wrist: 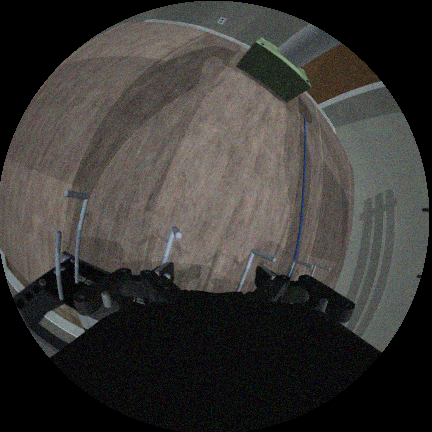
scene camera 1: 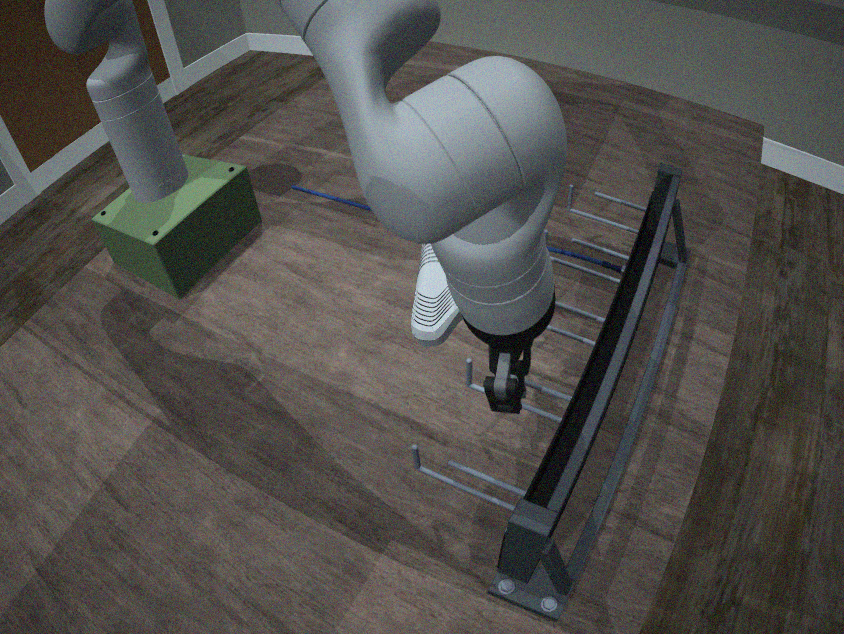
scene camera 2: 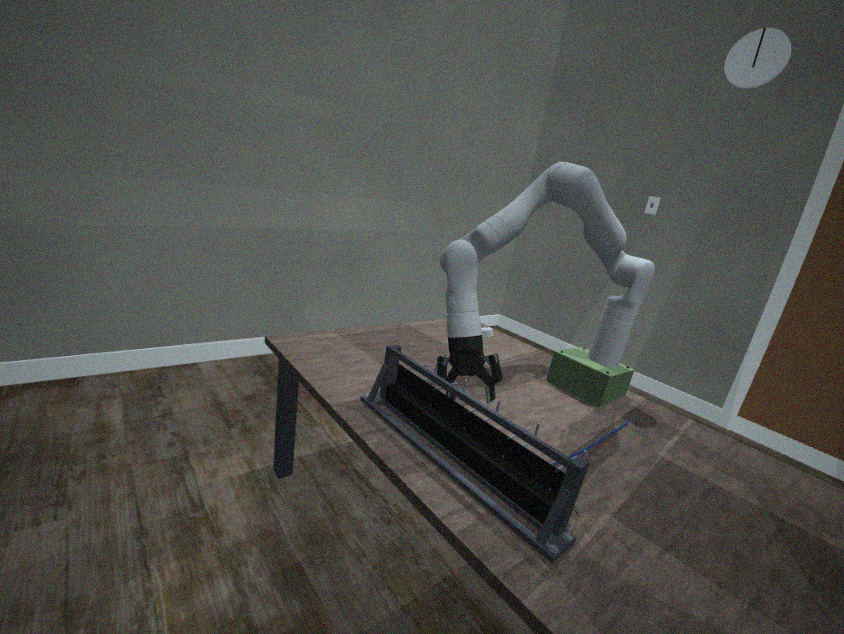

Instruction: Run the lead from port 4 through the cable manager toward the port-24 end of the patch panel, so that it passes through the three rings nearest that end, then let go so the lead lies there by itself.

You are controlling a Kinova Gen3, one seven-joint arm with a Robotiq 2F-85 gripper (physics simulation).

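Note:
The blue lead (scene camera 1: 330, 196) (scene camera 2: 600, 438) (wrist: 302, 200) runs from the far part of the patch panel (scene camera 1: 525, 545) (scene camera 2: 477, 443) straight out over the table. Its loose end lies near the green base, and the arm hides its middle in scene camera 1. The cable manager's rings are grey rods with upturned tips; the ring nearest the near end (scene camera 1: 463, 487) (wrist: 80, 230) has no lead in it. My gripper (scene camera 1: 504, 404) (scene camera 2: 471, 397) (wrist: 214, 274) is open and empty, pointing down among the rings in front of the panel, well apart from the lead. It partly hides the rods behind it.
The green base block (scene camera 1: 211, 228) (scene camera 2: 590, 376) (wrist: 272, 70) carries the arm at the back of the table. A white ridged part (scene camera 1: 433, 300) shows beside the arm's wrist. Several ring posts stand close around the gripper, including one post (scene camera 1: 468, 371) beside the fingers. The table edge runs behind the panel.

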